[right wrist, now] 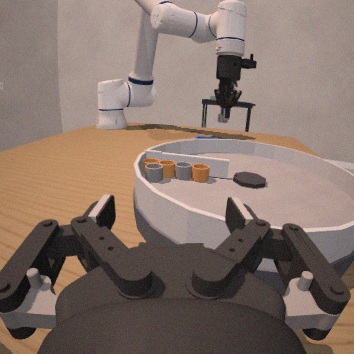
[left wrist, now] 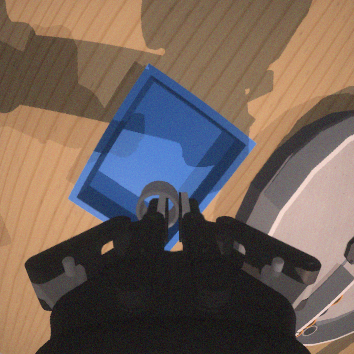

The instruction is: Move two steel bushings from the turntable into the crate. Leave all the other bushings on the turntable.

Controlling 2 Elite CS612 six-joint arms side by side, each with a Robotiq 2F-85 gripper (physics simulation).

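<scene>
My left gripper point(left wrist: 173, 202) point(right wrist: 224, 119) is shut on the wall of a grey steel bushing point(left wrist: 144, 194) point(right wrist: 222, 119) and holds it above the near part of the blue crate point(left wrist: 201, 106) point(right wrist: 205, 137). No bushing shows in the visible part of the crate floor; the near corner is partly hidden by the gripper. In the right wrist view, two grey bushings point(right wrist: 154, 173) point(right wrist: 183, 171) and three orange ones point(right wrist: 200, 173) point(right wrist: 167, 169) point(right wrist: 151, 161) stand on the turntable point(left wrist: 312, 200) point(right wrist: 170, 197). My right gripper point(right wrist: 170, 207) is open, in front of the turntable's near wall.
The turntable has a raised wall, a straight divider point(right wrist: 212, 165) beside the bushings and a dark hub point(right wrist: 249, 179). It stands right of the crate in the left wrist view. The left arm point(right wrist: 142, 55) rises beyond the wooden table point(right wrist: 75, 175). A dark stand point(right wrist: 248, 117) shows behind.
</scene>
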